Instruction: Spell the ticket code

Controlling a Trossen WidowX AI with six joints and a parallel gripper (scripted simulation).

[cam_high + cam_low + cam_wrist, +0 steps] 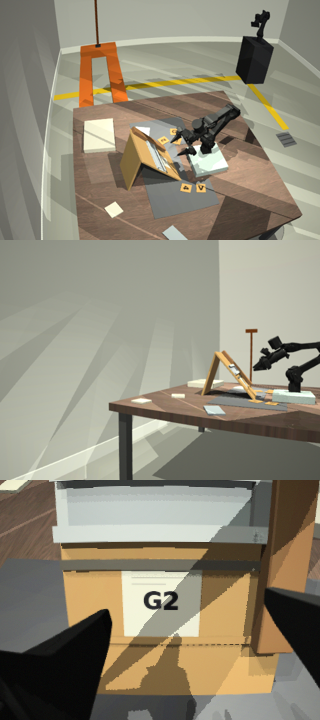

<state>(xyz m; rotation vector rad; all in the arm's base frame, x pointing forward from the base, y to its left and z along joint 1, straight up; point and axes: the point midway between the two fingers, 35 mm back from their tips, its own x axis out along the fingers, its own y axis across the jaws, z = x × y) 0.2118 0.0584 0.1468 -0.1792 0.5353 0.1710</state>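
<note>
Right now my gripper tip is 8 cm above the white ticket, 5 cm short of it and 2 cm to the right of it. The rest, counted from my gripper tip: white card (32 cm to the right, 16 cm below, 13 cm ahead); then grey-blue pad (48 cm to the left, 16 cm below, 8 cm ahead); then grey mat (17 cm below, 4 cm behind, 3 cm to the right).
</note>
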